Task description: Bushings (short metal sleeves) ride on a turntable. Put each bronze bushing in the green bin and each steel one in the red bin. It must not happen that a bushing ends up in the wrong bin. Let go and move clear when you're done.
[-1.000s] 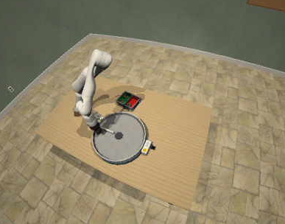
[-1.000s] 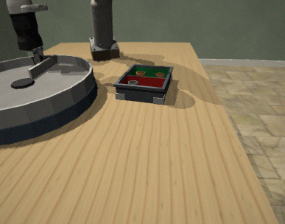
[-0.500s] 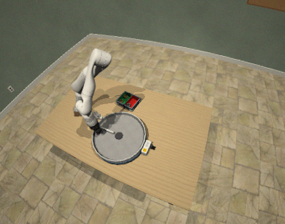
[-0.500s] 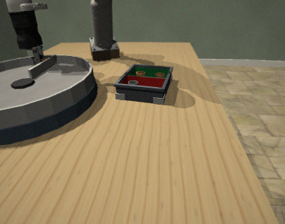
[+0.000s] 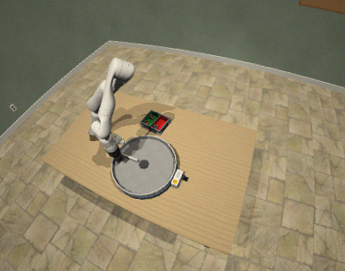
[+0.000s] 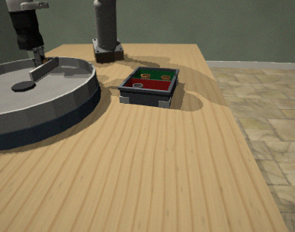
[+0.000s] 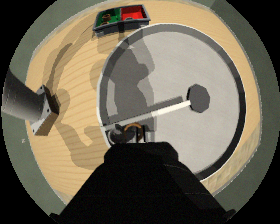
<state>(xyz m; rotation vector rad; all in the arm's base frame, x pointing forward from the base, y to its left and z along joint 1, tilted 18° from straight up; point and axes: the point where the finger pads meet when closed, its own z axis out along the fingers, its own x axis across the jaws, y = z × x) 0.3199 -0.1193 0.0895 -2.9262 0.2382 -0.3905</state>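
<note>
Now: hand 10 mm past the bin, 390 mm to the right of it and 60 mm above it. Round my hand: grey turntable: 140 mm ahead, 40 mm to the left, 30 mm below.
</note>
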